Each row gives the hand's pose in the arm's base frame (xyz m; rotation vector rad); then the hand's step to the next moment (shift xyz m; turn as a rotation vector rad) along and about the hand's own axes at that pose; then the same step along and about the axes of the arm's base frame.
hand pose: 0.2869 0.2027 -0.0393 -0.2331 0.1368 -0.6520
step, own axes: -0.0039 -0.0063 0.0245 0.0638 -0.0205 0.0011
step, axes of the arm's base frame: -0.0019 0.0017 0.0255 0.0385 -0.0548 0.0030
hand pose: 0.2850 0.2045 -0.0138 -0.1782 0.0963 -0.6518
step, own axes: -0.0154 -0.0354 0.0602 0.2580 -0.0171 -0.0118
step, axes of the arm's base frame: -0.0245 -0.0101 0.0664 0.1923 -0.1725 -0.0168
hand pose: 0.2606 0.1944 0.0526 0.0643 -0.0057 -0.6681
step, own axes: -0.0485 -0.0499 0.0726 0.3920 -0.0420 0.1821
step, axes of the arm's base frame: -0.0708 -0.0132 0.0701 0.2770 -0.2861 0.1731
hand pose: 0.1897 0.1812 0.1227 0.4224 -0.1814 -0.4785
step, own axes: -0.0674 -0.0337 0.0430 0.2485 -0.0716 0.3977
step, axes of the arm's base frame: -0.0840 -0.0097 0.0192 0.0823 -0.3164 0.3438
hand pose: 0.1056 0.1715 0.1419 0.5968 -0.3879 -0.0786
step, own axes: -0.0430 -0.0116 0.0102 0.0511 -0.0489 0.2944
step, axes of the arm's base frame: -0.0432 -0.0072 -0.0131 -0.0621 -0.2065 0.2125
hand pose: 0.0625 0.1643 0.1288 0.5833 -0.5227 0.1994
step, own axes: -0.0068 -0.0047 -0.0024 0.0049 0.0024 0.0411
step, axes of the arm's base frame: -0.0033 -0.0027 -0.0075 -0.0136 -0.0213 0.0329
